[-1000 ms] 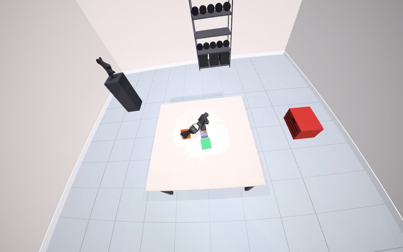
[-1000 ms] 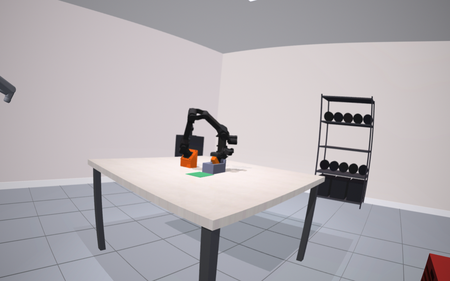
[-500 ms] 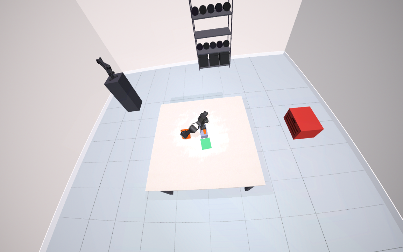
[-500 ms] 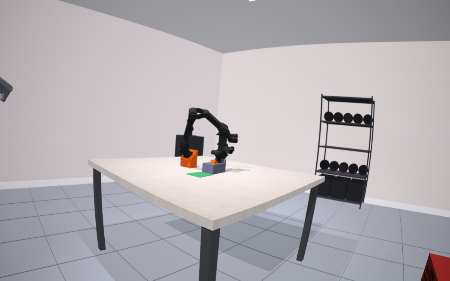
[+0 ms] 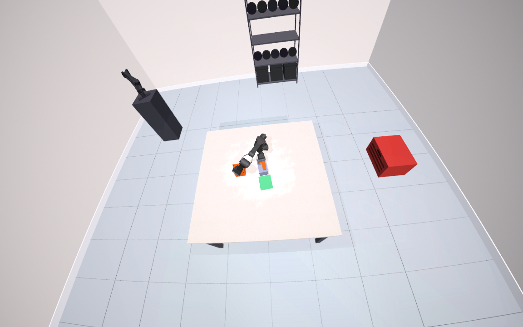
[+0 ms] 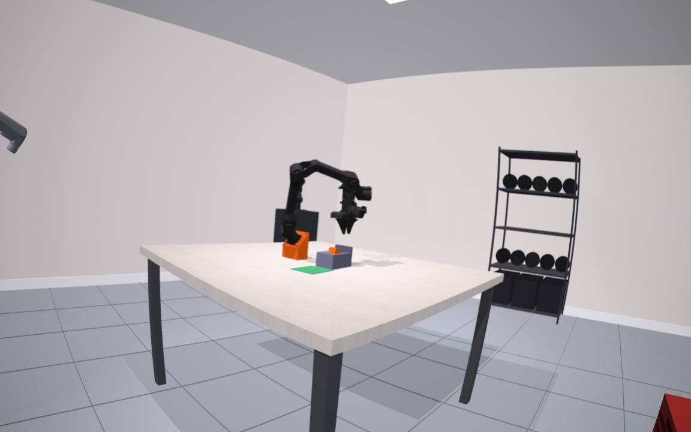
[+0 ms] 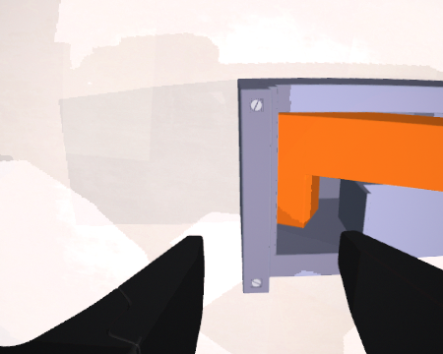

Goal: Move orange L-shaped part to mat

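The orange L-shaped part is 50 mm to the right of my gripper tip and 100 mm below it. Also, from my gripper tip: green mat (20 mm ahead, 220 mm to the right, 160 mm below).
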